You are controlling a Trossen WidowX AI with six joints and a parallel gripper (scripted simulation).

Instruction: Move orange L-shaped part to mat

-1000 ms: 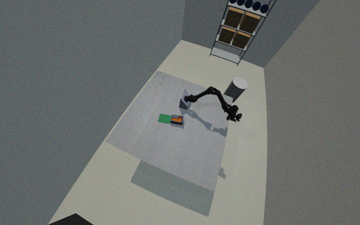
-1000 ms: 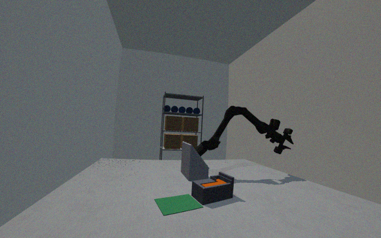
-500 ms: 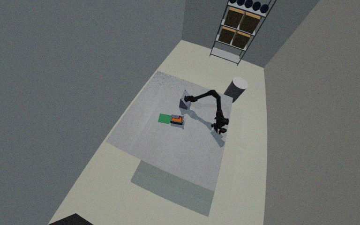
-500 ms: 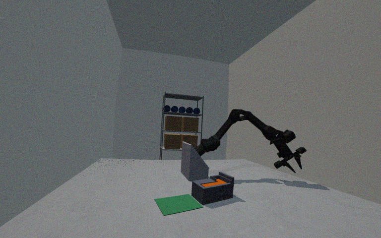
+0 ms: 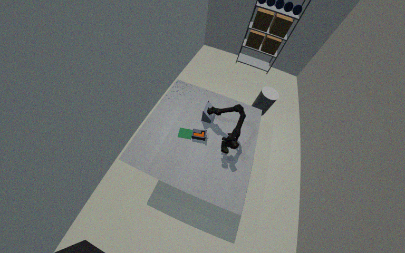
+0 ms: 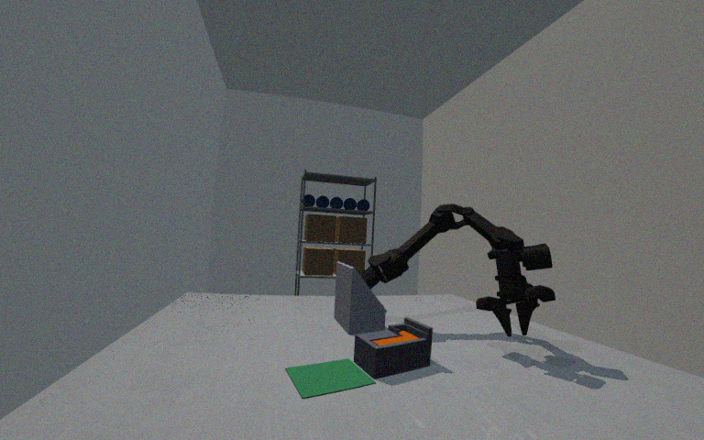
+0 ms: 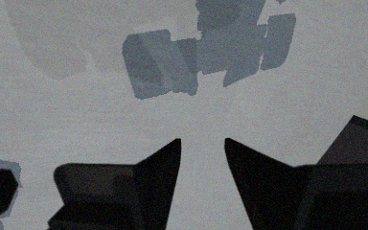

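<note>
Right now the orange l-shaped part is 260 mm to the right of my gripper tip, 110 mm behind it and 20 mm below it. Also, from my gripper tip: green mat (430 mm to the right, 90 mm below, 90 mm behind).
</note>
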